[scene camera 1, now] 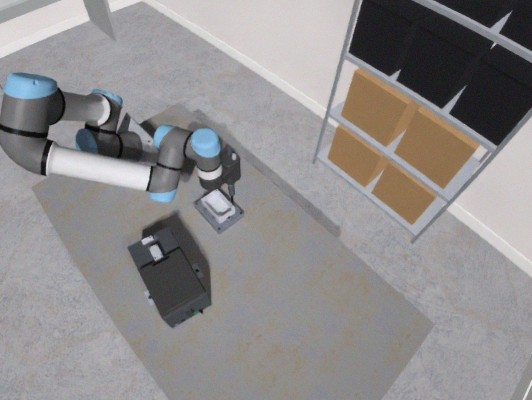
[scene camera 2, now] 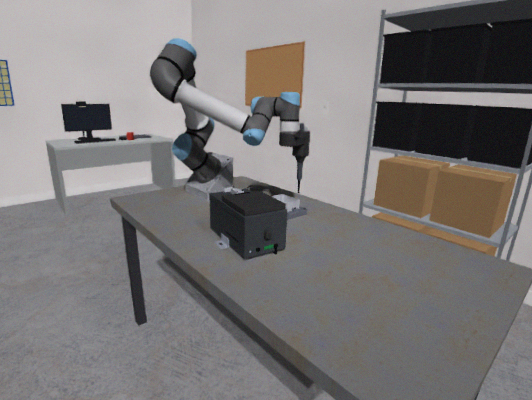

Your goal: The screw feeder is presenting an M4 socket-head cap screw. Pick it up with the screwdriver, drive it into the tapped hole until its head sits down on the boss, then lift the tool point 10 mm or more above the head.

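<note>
The screwdriver (scene camera 1: 232, 200) (scene camera 2: 299, 191) points straight down, its tip a little above the edge of the light grey housing (scene camera 1: 226, 216) (scene camera 2: 288, 202). The housing sits on a dark grey plate (scene camera 1: 219, 228) (scene camera 2: 298, 213) on the table. The tip looks apart from the housing in the scene camera 2 view. Whether a screw is on the bit is too small to tell, and the tapped hole and any screw head in it cannot be made out. The black screw feeder (scene camera 1: 172, 282) (scene camera 2: 250, 225) stands apart from the plate. A screw at the feeder cannot be made out.
The table (scene camera 1: 300, 310) (scene camera 2: 380, 285) carries the feeder, the plate and the arm's base (scene camera 2: 222, 172). The feeder's box stands taller than the plate. A shelf rack (scene camera 1: 326, 131) (scene camera 2: 372, 125) with boxes stands beyond the table. A desk (scene camera 2: 110, 156) with a monitor (scene camera 2: 86, 117) stands at the back left.
</note>
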